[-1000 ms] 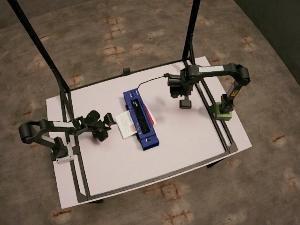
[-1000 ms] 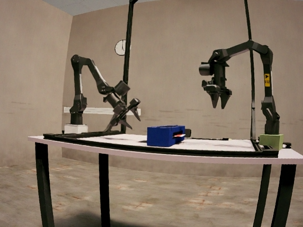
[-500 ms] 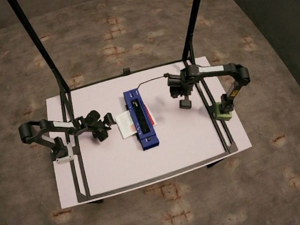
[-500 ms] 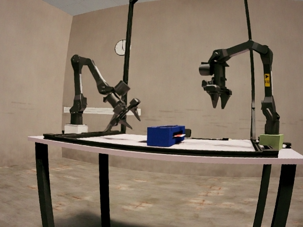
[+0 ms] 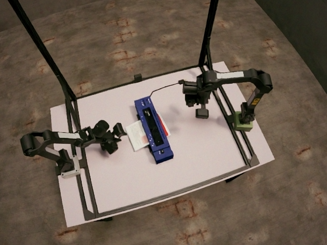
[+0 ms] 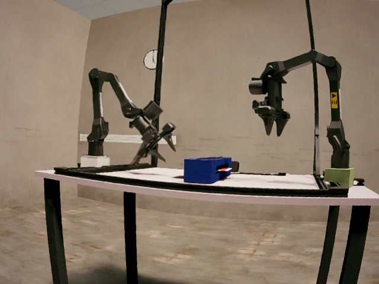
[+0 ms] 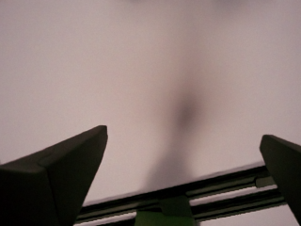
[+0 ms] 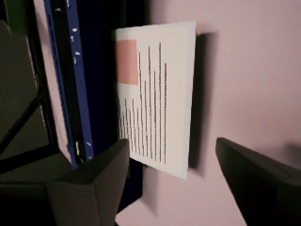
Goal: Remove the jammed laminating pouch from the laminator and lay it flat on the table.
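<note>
Now: the release key 230 mm to the right of my left hand, 140 mm ahead of it and 130 mm below it. From my left hand the other things lie so: plug (290 mm behind, 200 mm below, 30 mm to the left).
</note>
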